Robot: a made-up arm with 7 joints.
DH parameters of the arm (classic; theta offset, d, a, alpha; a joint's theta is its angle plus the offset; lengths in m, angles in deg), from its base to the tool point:
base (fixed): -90 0.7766 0.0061 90
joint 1: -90 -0.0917 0.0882 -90
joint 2: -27.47 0 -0.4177 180
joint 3: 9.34 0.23 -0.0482 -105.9
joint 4: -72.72 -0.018 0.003 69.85
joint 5: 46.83 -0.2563 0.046 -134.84
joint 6: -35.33 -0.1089 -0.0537 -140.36
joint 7: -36.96 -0.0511 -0.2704 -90
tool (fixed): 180 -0.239 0 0
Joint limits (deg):
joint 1: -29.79..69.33
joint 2: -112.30..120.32
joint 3: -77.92..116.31
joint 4: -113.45..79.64
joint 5: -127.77..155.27
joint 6: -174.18..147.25
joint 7: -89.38..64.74
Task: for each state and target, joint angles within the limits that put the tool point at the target. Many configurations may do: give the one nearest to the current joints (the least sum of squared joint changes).
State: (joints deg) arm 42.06 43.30 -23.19 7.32 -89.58 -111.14 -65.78
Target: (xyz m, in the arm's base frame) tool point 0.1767 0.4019 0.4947
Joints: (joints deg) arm 27.20 50.00 9.19 29.91 -45.40 -147.55 -29.07
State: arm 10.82 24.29 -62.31 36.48 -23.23 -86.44 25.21
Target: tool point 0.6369 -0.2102 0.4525
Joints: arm 39.75 -31.25 -57.07 46.18 -19.38 -79.57 22.11
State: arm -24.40 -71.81 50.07 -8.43 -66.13 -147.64 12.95
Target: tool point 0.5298 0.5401 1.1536
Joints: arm -29.79 -64.44 56.68 -17.31 -53.15 -151.78 16.23
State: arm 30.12 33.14 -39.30 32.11 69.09 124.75 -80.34
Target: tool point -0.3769 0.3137 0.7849
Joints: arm 50.95 53.80 -37.22 45.62 73.09 104.84 -63.31
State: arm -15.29 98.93 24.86 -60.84 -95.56 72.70 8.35
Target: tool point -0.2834 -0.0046 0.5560
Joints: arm 7.97 102.28 26.15 -36.97 -78.19 59.98 2.34
